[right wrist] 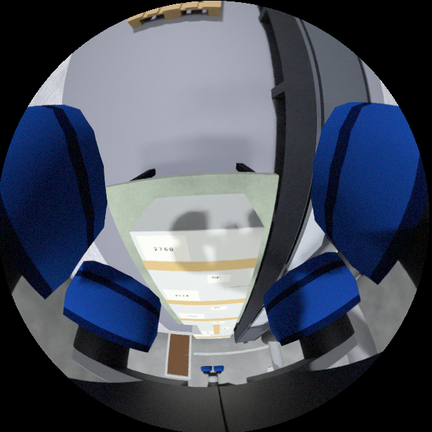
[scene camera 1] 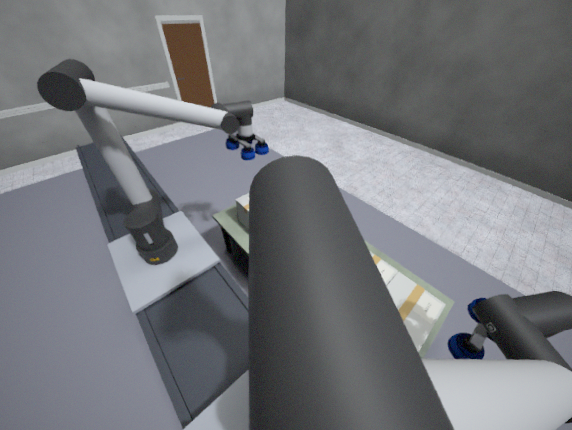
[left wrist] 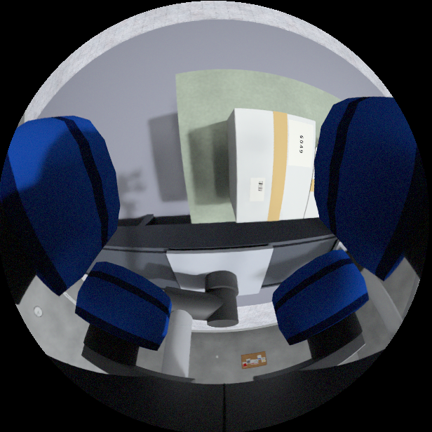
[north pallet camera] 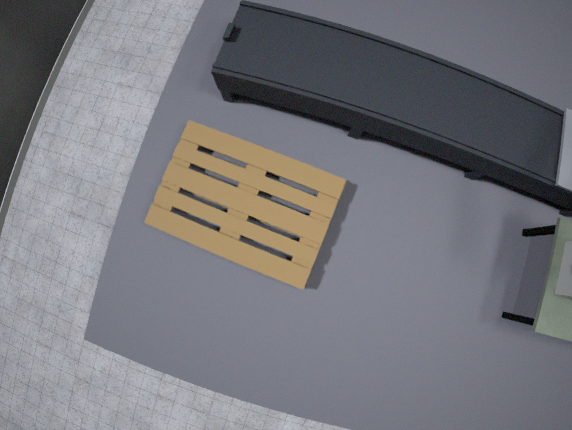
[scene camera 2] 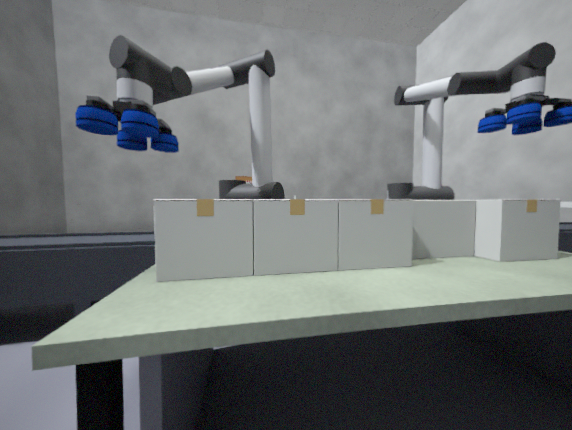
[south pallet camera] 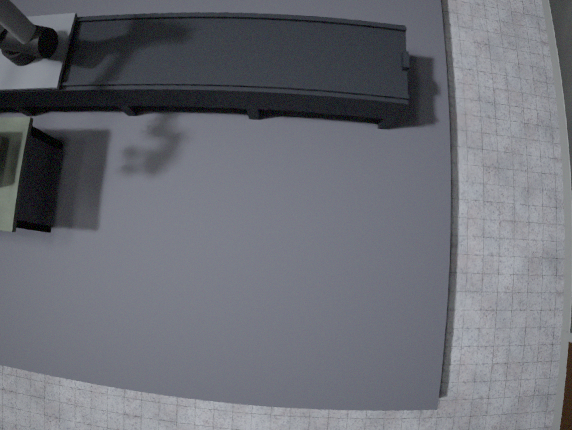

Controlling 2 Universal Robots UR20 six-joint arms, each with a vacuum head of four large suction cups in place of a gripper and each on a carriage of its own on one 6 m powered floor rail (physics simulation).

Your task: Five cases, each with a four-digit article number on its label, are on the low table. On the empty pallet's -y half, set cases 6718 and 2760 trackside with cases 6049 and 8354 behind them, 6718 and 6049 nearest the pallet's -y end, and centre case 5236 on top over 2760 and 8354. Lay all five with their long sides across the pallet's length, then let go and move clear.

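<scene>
My left gripper (scene camera 1: 247,146) (scene camera 2: 525,117) is open, its cups bare, high above the low table's left-arm end. In the left wrist view case 6049 (left wrist: 255,165) shows beside it. My right gripper (scene camera 1: 472,329) (scene camera 2: 127,127) is open and bare, above the table's other end. In the right wrist view case 2760 (right wrist: 205,247) stands nearest that end; the other cases' numbers are too small to read. In scene camera 2 white cases (scene camera 2: 204,240) (scene camera 2: 295,240) (scene camera 2: 375,237) (scene camera 2: 445,230) (scene camera 2: 530,232) stand in a row, labels hidden. The pallet (north pallet camera: 265,159) (right wrist: 180,9) is bare.
The green low table (scene camera 2: 300,300) (left wrist: 200,100) (right wrist: 200,186) (north pallet camera: 550,310) (south pallet camera: 10,210) stands beside the floor rail (north pallet camera: 380,70) (south pallet camera: 250,60). The left arm's white carriage (scene camera 1: 185,250) is on the rail. The right arm's dark link (scene camera 1: 310,280) hides much of the table in scene camera 1.
</scene>
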